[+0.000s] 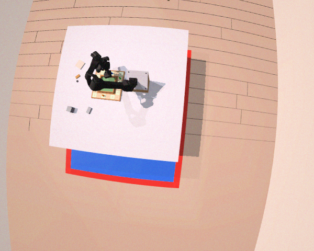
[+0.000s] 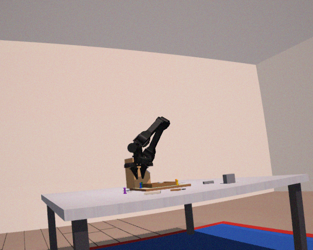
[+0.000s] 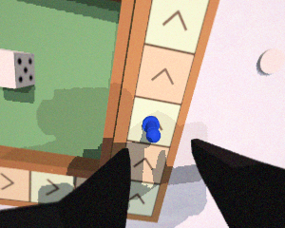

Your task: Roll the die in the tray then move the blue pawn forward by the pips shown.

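My gripper tip is now 4 cm above the blue pawn. The rest, counted from my gripper tip: green pawn: 9 cm behind, 5 cm to the left, 4 cm below; then white die: 3 cm ahead, 12 cm to the left, 4 cm below; then green tray: 3 cm ahead, 11 cm to the left, 6 cm below.
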